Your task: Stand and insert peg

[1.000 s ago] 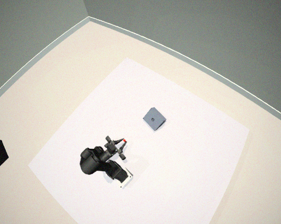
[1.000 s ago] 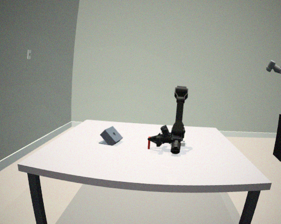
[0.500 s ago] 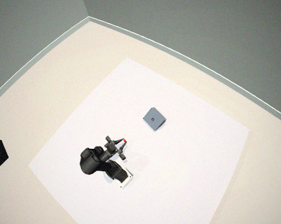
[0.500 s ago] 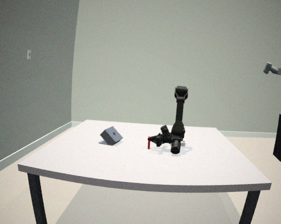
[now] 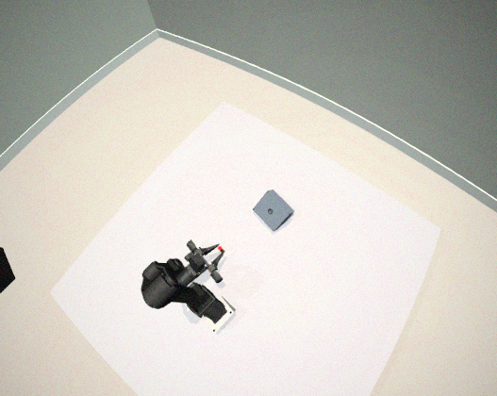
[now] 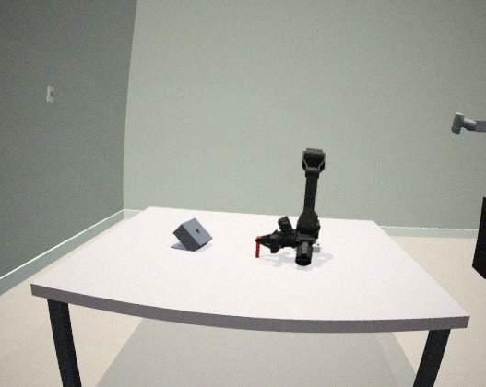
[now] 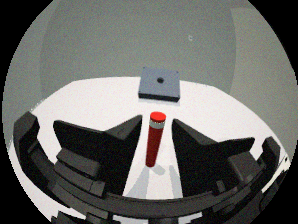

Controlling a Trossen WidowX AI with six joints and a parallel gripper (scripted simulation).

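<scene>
Now: gripper tip 10 mm past the red peg and 10 mm above it. The rest, counted from my gripper tip: grey sloped panel (250 mm ahead, 40 mm to the right, 20 mm below).
</scene>
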